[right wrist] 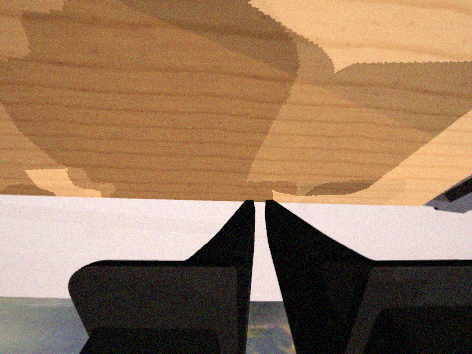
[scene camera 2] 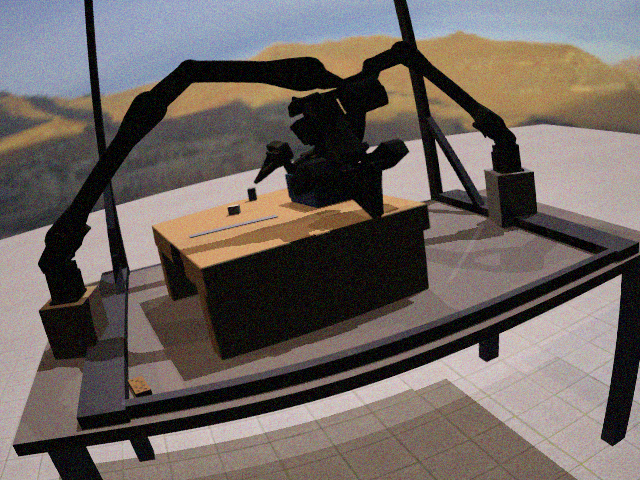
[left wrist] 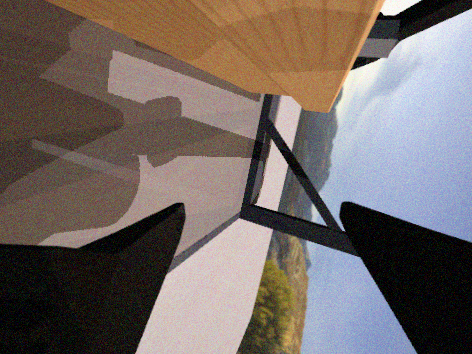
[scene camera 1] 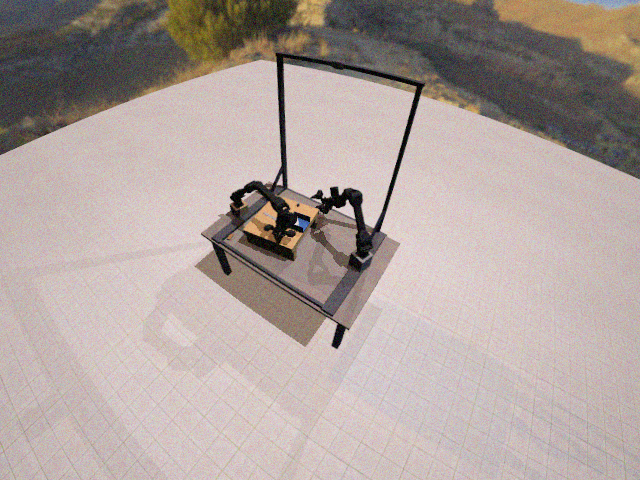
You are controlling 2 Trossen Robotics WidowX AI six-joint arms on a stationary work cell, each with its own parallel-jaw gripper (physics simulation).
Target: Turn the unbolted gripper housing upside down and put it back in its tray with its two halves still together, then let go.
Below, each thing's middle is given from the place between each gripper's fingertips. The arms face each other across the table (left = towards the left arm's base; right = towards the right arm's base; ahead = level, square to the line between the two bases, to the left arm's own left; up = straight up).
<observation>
The blue tray [scene camera 2: 317,199] lies 20 cm behind my right hand, 2 cm to the left of it and 2 cm above it. Round my right hand: wooden block [scene camera 2: 259,284] (20 cm behind, 10 cm to the right, 7 cm below).
Now: left hand 270 mm short of the blue tray, 50 mm below it and 40 mm to the right of it. From my left hand the other things lie so: wooden block 280 mm ahead, 80 mm to the right, 50 mm below.
</observation>
